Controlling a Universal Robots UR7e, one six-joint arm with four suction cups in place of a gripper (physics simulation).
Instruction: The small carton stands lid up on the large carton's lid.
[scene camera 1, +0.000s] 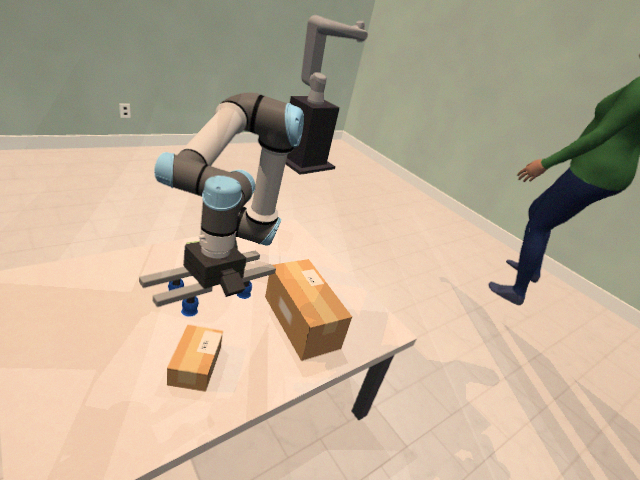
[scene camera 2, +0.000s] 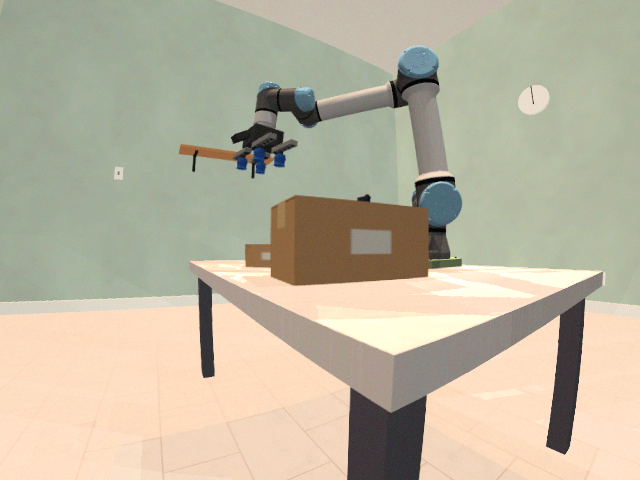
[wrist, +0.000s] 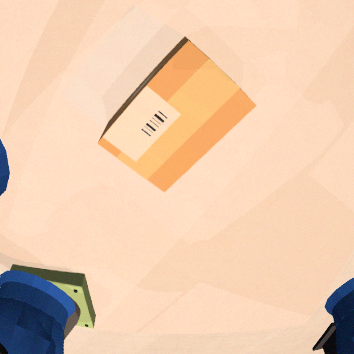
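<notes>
The small carton stands on the table, apart from the large carton, with its taped and labelled face up. The large carton stands on the table to its right in scene camera 1, its taped and labelled lid up and bare; it does not show in the wrist view. My gripper is open, with nothing on its suction cups. It hangs level above the table, behind and above the small carton in scene camera 1. In the wrist view, the small carton lies above the middle.
The table carries both cartons and the arm's green base plate. A person is at the right, beyond the table. A dark pedestal stands behind the arm. A wall shelf shows behind the gripper.
</notes>
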